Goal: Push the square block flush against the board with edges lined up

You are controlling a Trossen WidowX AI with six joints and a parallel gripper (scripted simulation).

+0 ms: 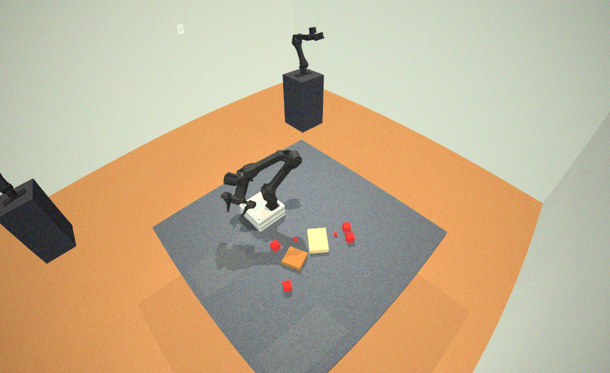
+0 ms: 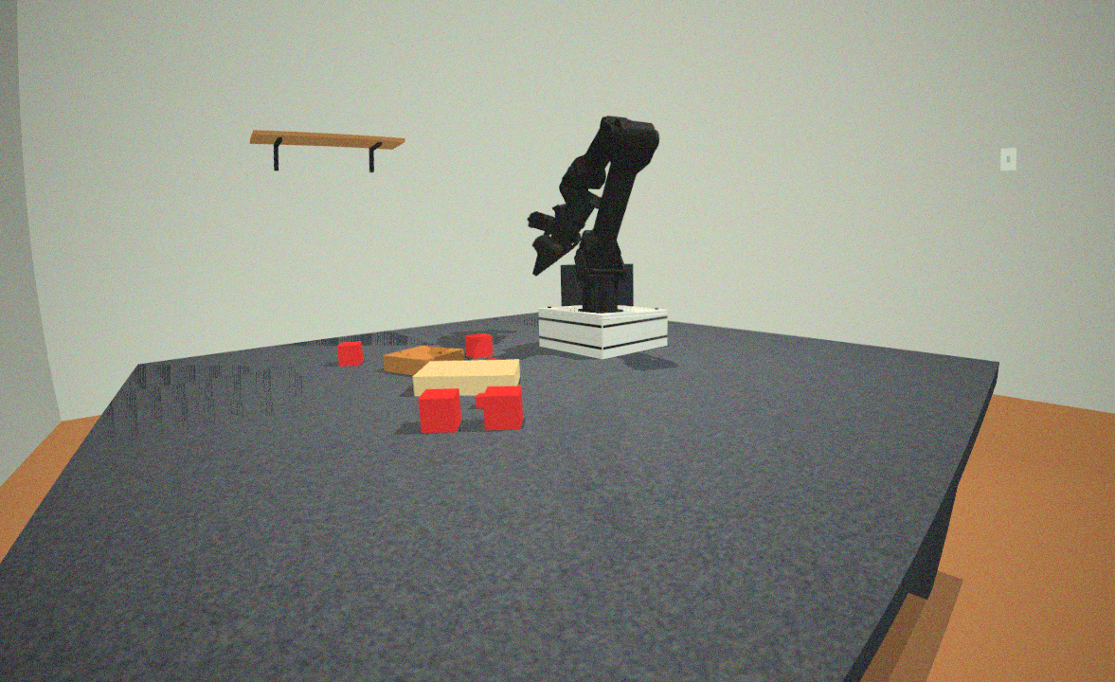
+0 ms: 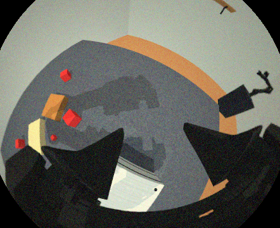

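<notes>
The cream board is 35 cm ahead of my gripper tip, 29 cm to the left of it and 14 cm below it. The rest, counted from my gripper tip: square block 35 cm ahead, 12 cm to the left, 14 cm below.
</notes>
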